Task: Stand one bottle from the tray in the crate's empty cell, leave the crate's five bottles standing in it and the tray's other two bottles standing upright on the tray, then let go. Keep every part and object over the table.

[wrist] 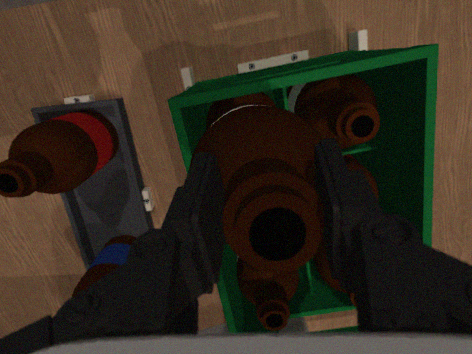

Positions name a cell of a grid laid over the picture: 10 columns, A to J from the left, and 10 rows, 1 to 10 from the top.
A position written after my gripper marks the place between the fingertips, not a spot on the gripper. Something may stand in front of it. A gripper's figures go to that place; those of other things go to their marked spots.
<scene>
My gripper (F6) is 0.12 m from the lens. A brown bottle (E4): 0.29 m from the lens.
</scene>
